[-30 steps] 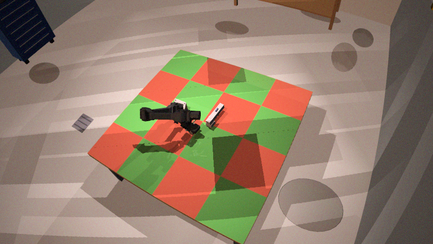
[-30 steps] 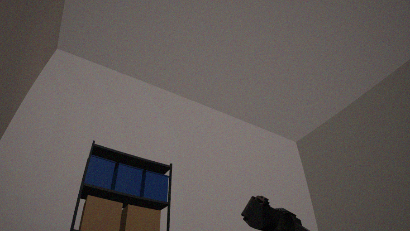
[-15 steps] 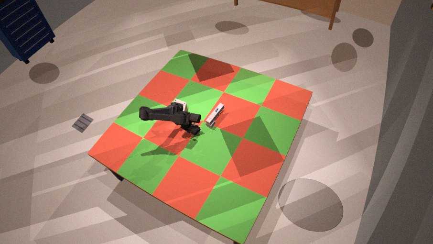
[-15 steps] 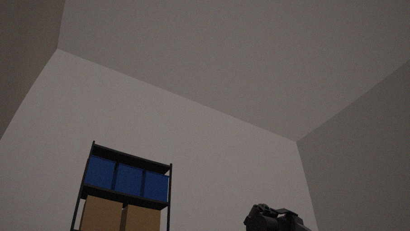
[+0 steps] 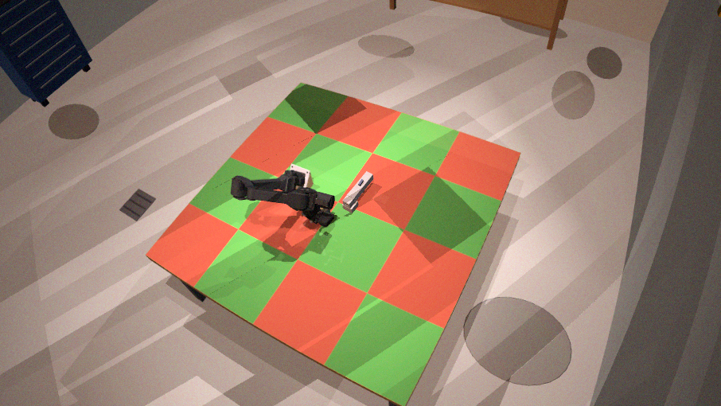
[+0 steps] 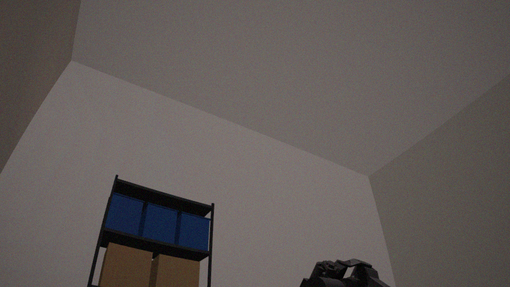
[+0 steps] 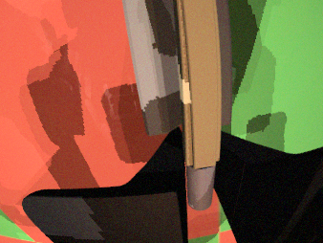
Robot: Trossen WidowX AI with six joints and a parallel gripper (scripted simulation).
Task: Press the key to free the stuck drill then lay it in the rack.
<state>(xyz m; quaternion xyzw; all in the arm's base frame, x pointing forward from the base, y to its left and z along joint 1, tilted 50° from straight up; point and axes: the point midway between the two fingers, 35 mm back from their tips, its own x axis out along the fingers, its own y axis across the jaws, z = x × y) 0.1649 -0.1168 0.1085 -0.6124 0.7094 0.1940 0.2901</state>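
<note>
My gripper tip is now 10 mm short of the drill, 40 mm to the right of it and 30 mm below it. Also, from my gripper tip: small grey block (10 mm ahead, 50 mm to the left).
</note>
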